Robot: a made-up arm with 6 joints.
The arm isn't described. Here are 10 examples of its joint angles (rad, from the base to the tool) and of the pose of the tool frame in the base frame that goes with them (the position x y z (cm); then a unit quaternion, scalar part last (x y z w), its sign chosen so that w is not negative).
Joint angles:
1: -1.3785 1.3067 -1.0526 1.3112 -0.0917 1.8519
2: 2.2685 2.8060 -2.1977 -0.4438 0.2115 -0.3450
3: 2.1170 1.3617 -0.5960 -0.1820 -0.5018 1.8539
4: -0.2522 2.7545 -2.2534 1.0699 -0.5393 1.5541
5: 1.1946 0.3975 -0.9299 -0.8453 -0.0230 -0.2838
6: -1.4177 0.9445 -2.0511 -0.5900 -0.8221 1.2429
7: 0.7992 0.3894 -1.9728 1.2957 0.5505 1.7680
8: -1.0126 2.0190 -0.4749 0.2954 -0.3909 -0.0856
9: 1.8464 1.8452 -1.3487 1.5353 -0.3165 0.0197
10: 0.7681 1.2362 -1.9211 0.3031 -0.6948 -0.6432
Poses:
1: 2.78 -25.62 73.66 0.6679 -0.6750 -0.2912 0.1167
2: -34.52 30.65 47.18 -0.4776 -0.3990 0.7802 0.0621
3: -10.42 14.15 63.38 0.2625 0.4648 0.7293 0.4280
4: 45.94 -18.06 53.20 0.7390 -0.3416 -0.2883 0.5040
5: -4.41 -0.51 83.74 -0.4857 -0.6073 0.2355 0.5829
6: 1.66 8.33 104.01 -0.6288 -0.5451 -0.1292 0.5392
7: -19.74 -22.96 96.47 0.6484 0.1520 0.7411 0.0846
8: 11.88 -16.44 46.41 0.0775 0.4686 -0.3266 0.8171
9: -6.85 30.93 69.75 0.2477 0.3284 0.5728 0.7090
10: 3.21 5.34 103.47 -0.1082 -0.6791 -0.0413 0.7248
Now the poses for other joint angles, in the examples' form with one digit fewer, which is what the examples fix.
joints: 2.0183 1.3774 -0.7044 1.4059 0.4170 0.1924
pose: -9.5 17.3 64.6 0.047 0.589 0.688 0.420
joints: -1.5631 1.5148 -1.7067 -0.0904 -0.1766 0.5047
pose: 3.3 -28.0 92.7 -0.279 -0.153 -0.634 0.705
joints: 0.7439 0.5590 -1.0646 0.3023 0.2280 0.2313
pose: -1.0 -0.3 90.1 0.065 -0.265 0.424 0.863
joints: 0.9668 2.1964 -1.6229 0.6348 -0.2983 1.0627
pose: 24.7 30.1 63.9 0.461 0.193 0.275 0.821
